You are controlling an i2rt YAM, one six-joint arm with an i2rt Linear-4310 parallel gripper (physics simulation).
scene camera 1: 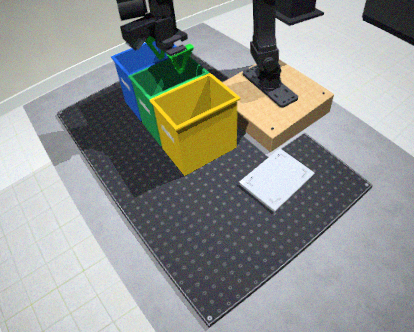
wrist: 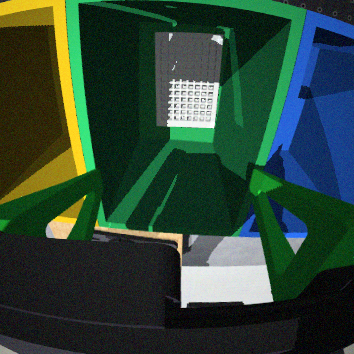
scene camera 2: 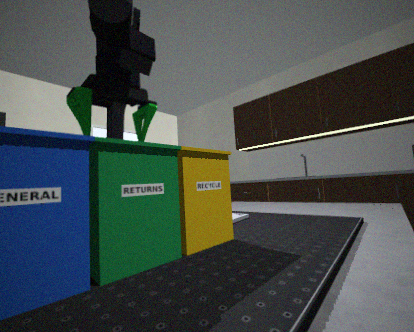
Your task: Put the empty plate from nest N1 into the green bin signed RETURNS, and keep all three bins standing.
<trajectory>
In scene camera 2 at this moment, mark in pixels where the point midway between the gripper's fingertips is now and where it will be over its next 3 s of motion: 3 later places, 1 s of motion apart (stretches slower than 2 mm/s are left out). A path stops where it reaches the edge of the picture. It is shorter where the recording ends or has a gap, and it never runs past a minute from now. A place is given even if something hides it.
My gripper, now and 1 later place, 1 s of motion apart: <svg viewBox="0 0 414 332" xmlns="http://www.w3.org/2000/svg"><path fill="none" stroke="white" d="M117 142L116 126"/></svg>
</trajectory>
